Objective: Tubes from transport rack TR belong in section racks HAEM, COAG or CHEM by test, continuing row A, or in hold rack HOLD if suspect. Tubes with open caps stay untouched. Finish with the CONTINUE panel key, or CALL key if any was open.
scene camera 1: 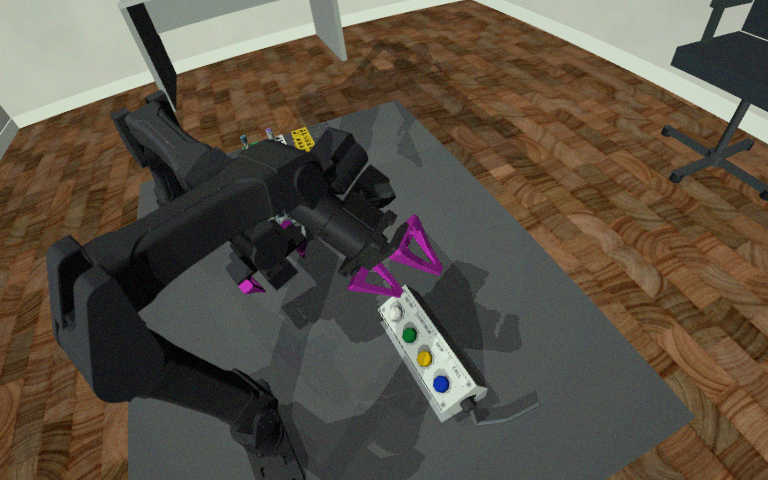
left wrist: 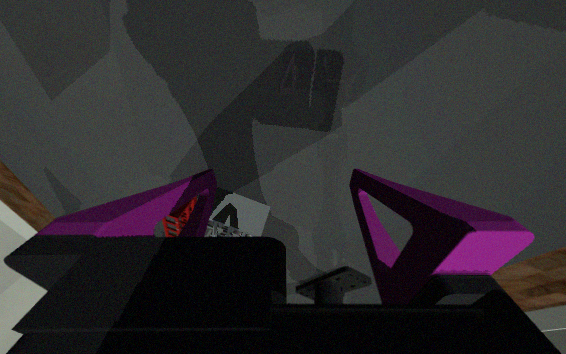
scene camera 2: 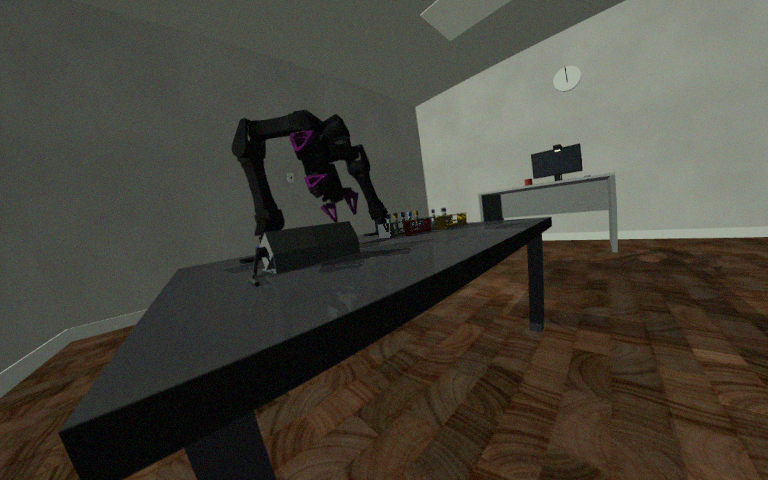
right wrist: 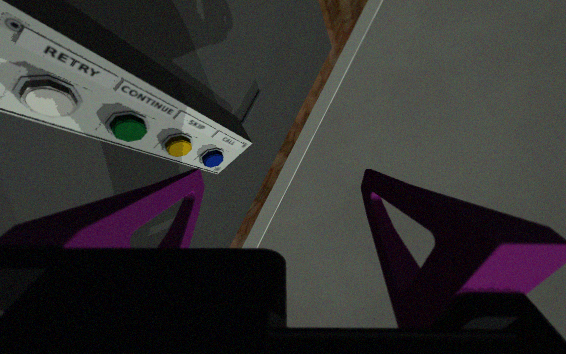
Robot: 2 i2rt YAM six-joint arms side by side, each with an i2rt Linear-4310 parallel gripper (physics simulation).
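Where they show: left gripper, between the fingertips: (left wrist: 283, 176) (scene camera 2: 345, 218); right gripper, between the fingertips: (scene camera 1: 420, 283) (scene camera 2: 304, 170) (right wrist: 282, 177); left arm's base, origin of its link: (left wrist: 328, 283); right arm's base, origin of its link: (scene camera 1: 265, 437).
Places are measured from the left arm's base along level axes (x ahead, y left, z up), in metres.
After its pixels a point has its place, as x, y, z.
Note:
The white key panel (scene camera 1: 459, 390) {0.538, -0.582, 0.071} (scene camera 2: 311, 243) {0.559, -0.495, 0.045} (right wrist: 152, 122) {0.501, -0.478, 0.068} has a white RETRY, a green CONTINUE (scene camera 1: 408, 335) {0.483, -0.470, 0.069} (right wrist: 128, 127) {0.485, -0.465, 0.071}, a yellow SKIP and a blue CALL key (scene camera 1: 441, 384) {0.514, -0.566, 0.070} (right wrist: 213, 158) {0.514, -0.559, 0.071}. My right gripper (scene camera 1: 419, 283) {0.506, -0.476, 0.219} (scene camera 2: 301, 165) {0.506, -0.476, 0.219} (right wrist: 282, 177) {0.506, -0.476, 0.219} is open and empty above the panel's RETRY end. My left gripper (scene camera 1: 283, 273) {0.278, -0.302, 0.098} (scene camera 2: 344, 216) {0.278, -0.302, 0.098} (left wrist: 283, 176) {0.278, -0.302, 0.098} is open and empty above the table. A yellow rack (scene camera 1: 303, 139) {0.323, 0.227, 0.056} (scene camera 2: 450, 221) {0.366, 0.145, 0.029} and a red rack (scene camera 2: 417, 226) {0.349, -0.029, 0.030} (left wrist: 172, 225) {0.357, -0.072, 0.058} stand at the far end, with several capped tubes nearby. Rack names and cap states cannot be read.
Part of a pale rack (left wrist: 225, 230) {0.284, -0.119, 0.054} shows past a left finger in the left wrist view. The right arm partly covers the left arm and racks in scene camera 1. A cable (scene camera 1: 506, 420) {0.608, -0.626, 0.006} leaves the panel's CALL end. The dark table (scene camera 1: 594, 396) {0.766, -0.625, 0.000} carries both arms.

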